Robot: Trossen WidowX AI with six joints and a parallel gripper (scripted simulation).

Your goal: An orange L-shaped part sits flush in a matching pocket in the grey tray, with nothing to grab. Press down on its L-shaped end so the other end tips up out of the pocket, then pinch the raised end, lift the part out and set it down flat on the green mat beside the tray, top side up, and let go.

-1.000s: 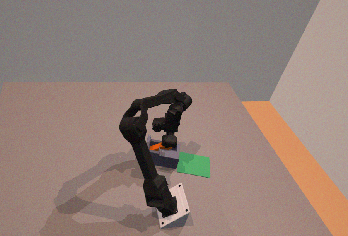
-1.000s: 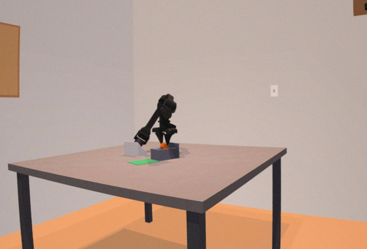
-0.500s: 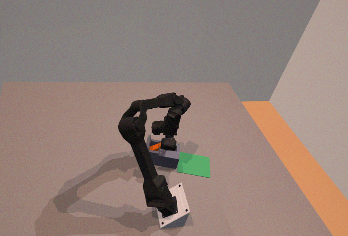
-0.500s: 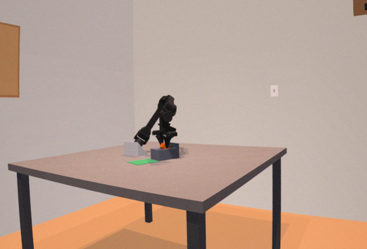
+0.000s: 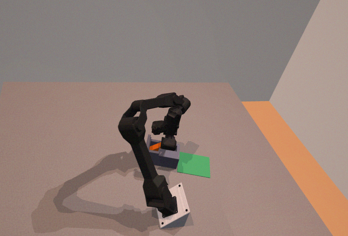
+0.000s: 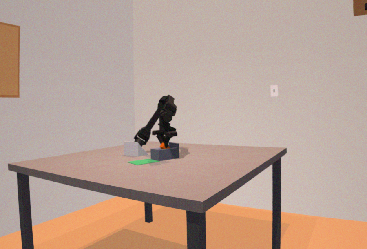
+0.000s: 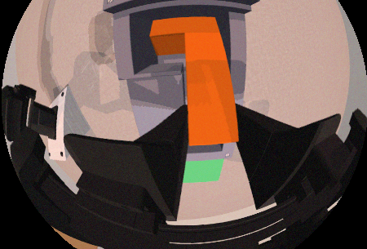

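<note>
The green mat lies 14 cm to the right of my gripper tip, 8 cm below it and 4 cm behind it. Also, from my gripper tip: orange L-shaped part (4 cm to the left, 3 cm below, 1 cm behind).
</note>
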